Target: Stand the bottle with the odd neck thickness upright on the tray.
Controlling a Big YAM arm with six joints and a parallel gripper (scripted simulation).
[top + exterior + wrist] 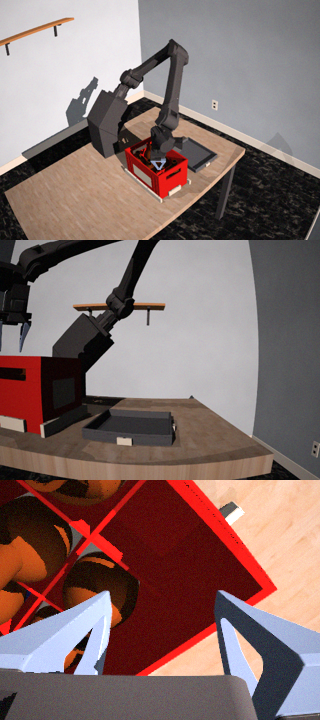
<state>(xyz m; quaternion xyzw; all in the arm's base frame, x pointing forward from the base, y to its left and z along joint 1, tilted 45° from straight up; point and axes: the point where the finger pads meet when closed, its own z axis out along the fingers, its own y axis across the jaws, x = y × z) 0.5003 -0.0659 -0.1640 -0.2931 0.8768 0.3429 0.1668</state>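
The red crate lies 80 mm behind my hand, 50 mm to the left of it and 110 mm below it. From my hand the other things lie so: dark grey tray: 60 mm behind, 330 mm to the left, 180 mm below.
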